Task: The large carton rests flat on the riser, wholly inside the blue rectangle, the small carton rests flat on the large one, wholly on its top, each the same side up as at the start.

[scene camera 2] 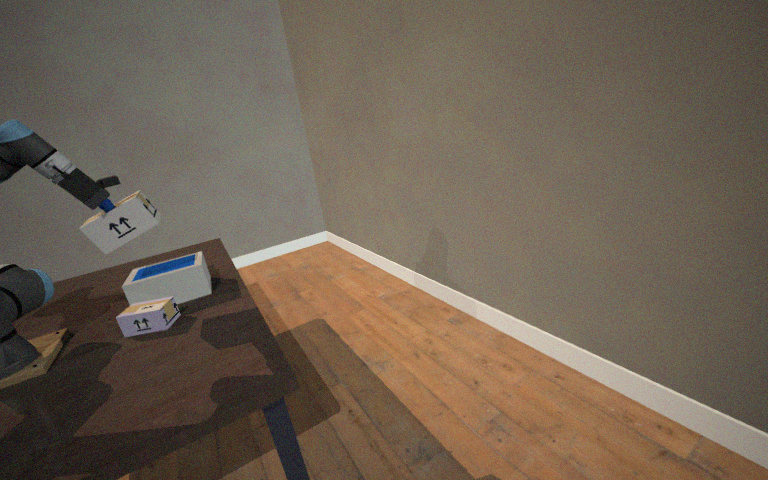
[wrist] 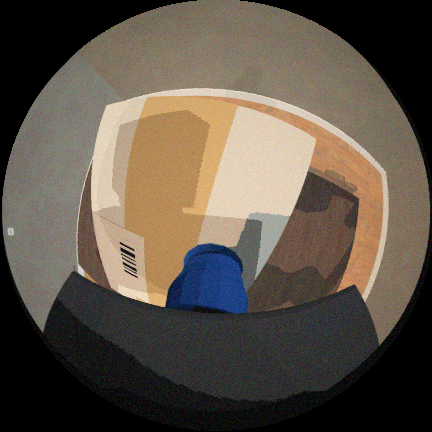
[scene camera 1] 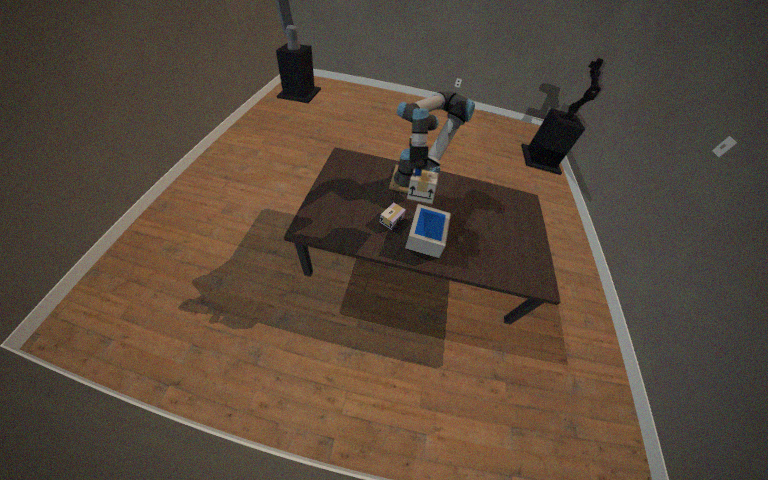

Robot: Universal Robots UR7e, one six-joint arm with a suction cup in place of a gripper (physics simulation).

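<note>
The large carton, white with tan tape, hangs in the air, visibly tilted in the scene camera 2 view. My suction gripper, with a blue cup, is on its top, off the middle, and holds it. The carton is above and apart from the riser, a white block. The blue rectangle on the riser's top is bare. The small carton, lilac with tan tape, rests flat on the table beside the riser, arrows up. It does not show in the wrist view.
The dark table carries the riser, the small carton and the arm's wooden base plate. The base plate lies behind the riser in the scene camera 1 view. Two black pedestals with other arms stand beyond the table.
</note>
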